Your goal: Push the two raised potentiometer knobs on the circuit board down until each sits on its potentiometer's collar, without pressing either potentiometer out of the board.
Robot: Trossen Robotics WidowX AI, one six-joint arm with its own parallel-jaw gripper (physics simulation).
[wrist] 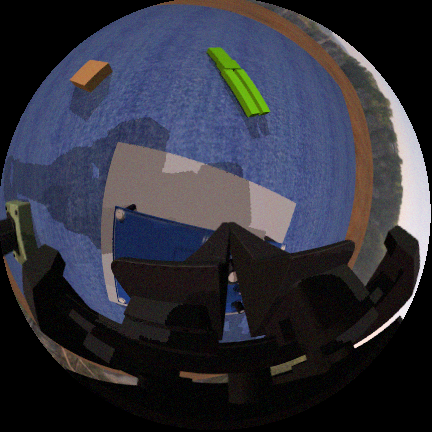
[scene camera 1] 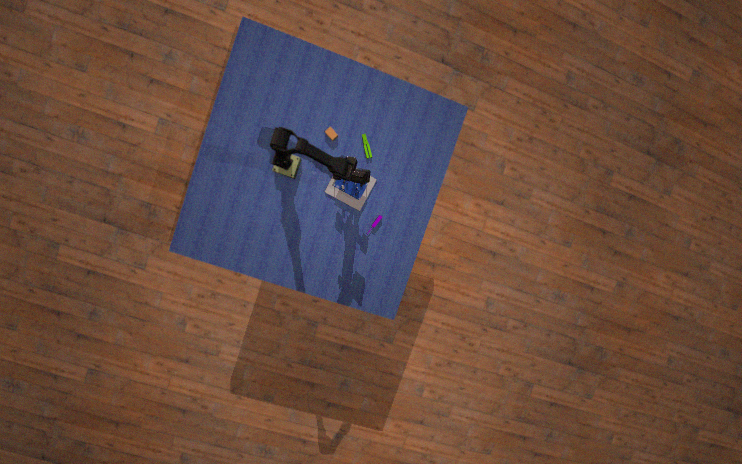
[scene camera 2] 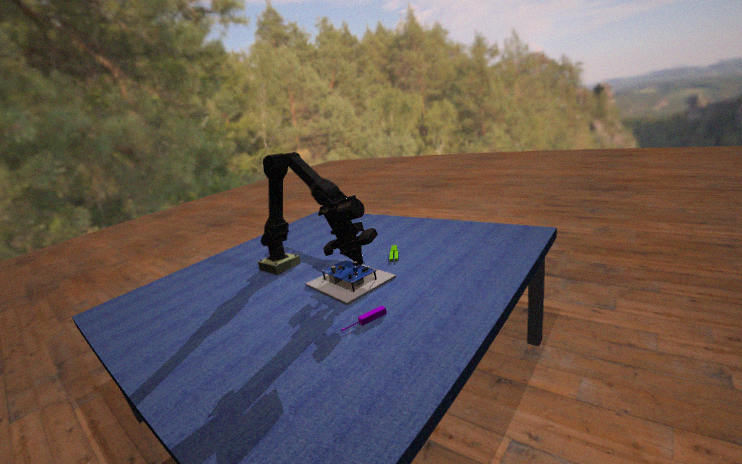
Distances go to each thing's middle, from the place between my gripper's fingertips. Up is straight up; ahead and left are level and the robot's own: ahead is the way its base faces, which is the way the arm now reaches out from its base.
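Orange block [wrist: 87,77], from my hand: 23 cm behind, 13 cm to the left, 3 cm below. Green clip-like tool [wrist: 245,91], from my hand: 18 cm to the left, 3 cm behind, 3 cm below.
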